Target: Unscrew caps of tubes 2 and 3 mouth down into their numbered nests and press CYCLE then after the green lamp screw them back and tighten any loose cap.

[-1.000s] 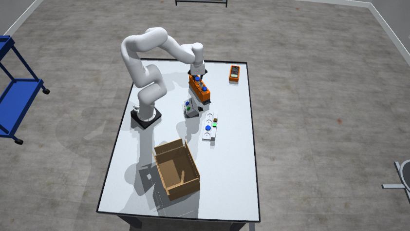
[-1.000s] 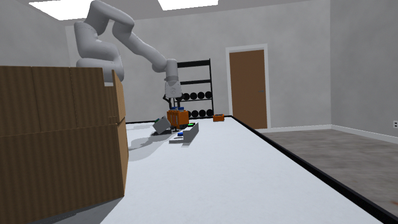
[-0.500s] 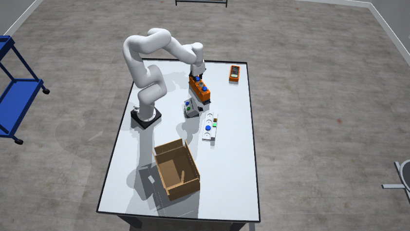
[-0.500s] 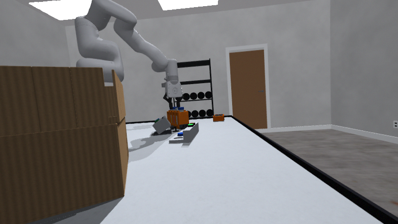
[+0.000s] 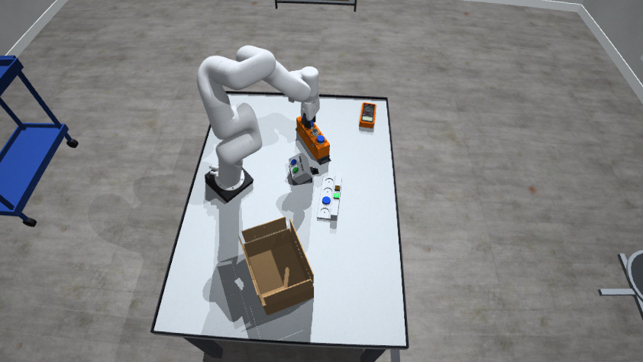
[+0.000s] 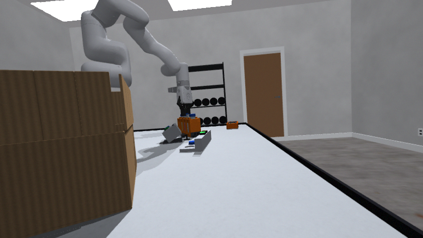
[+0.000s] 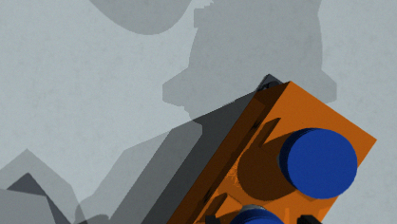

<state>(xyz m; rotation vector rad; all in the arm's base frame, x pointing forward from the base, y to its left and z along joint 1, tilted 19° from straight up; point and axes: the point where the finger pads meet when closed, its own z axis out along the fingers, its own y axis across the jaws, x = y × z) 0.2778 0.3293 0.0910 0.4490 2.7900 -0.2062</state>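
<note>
Right now my hand is 10 mm above the blue cap. Also, from my hand: green key: 30 mm behind, 230 mm to the right, 60 mm below; blue key: 50 mm behind, 190 mm to the right, 60 mm below; grey key housing: 20 mm behind, 210 mm to the right, 80 mm below.
</note>
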